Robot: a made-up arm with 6 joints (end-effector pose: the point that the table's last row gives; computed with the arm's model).
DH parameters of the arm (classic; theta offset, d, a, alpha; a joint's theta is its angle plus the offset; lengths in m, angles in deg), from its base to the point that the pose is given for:
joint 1: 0 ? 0 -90
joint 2: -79.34 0 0.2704 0
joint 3: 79.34 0 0.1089 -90
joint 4: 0 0.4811 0 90
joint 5: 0 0 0.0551 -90
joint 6: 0 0.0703 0 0
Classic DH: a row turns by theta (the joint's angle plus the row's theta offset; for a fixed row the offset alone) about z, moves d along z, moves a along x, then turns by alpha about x.
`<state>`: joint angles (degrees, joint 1 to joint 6).
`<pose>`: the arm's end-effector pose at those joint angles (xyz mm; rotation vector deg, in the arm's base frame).
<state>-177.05 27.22 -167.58 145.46 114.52 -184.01</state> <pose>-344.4 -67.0 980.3 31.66 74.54 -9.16</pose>
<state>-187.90 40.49 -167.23 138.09 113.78 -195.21</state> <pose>-513.2 12.9 874.7 40.16 60.90 -24.88</pose>
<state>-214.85 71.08 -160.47 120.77 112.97 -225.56</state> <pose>-677.2 381.3 451.7 59.08 27.01 -60.04</pose>
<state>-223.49 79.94 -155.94 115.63 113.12 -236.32</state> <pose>-630.3 490.7 282.3 63.75 15.90 -69.16</pose>
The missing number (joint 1, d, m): 0.2652
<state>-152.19 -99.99 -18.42 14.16 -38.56 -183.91</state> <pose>-79.8 -18.1 677.0 33.26 -5.65 -143.72</pose>
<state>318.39 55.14 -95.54 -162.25 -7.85 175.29</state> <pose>487.8 -407.1 -6.7 149.12 -75.64 48.72</pose>
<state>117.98 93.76 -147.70 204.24 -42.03 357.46</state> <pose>-351.0 583.6 -71.2 132.93 -103.72 -29.01</pose>
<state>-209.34 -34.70 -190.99 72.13 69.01 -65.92</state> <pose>480.3 -320.1 833.9 64.90 0.05 -46.12</pose>
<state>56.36 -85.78 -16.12 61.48 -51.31 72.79</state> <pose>164.5 105.6 582.3 -15.82 58.66 -19.53</pose>
